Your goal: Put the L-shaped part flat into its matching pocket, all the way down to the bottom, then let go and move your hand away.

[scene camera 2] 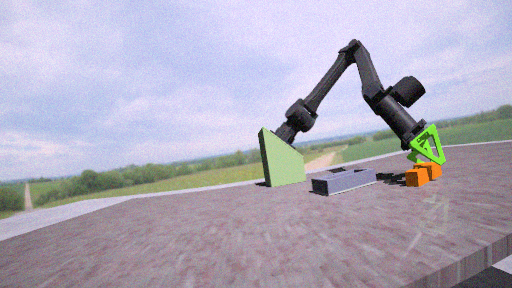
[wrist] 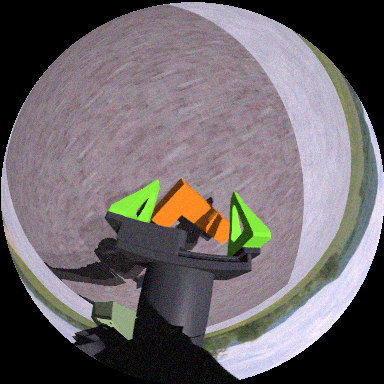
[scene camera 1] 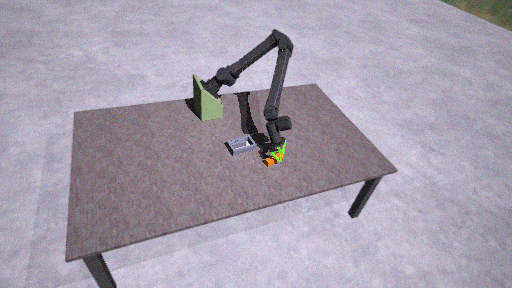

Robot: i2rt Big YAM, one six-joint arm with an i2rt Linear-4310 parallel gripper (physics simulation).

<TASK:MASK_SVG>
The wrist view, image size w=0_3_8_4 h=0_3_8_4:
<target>gripper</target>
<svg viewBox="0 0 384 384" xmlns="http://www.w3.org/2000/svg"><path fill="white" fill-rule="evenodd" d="M156 179L142 189L112 203L104 218L117 233L114 247L135 264L146 267L135 316L138 317L137 321L154 330L161 328L161 323L177 325L176 333L180 337L201 335L205 332L213 279L227 280L251 271L251 259L260 254L260 246L270 239L270 231L244 204L238 194L233 191L230 198L227 255L187 251L185 249L187 238L185 230L149 222L159 189L159 183ZM237 213L243 225L242 232L240 232ZM147 199L145 206L137 217L137 208Z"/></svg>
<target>orange L-shaped part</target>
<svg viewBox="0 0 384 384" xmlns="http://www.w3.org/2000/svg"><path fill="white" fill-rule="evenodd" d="M152 210L151 220L159 225L170 226L182 214L219 242L223 243L228 238L229 221L181 178Z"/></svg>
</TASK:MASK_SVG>
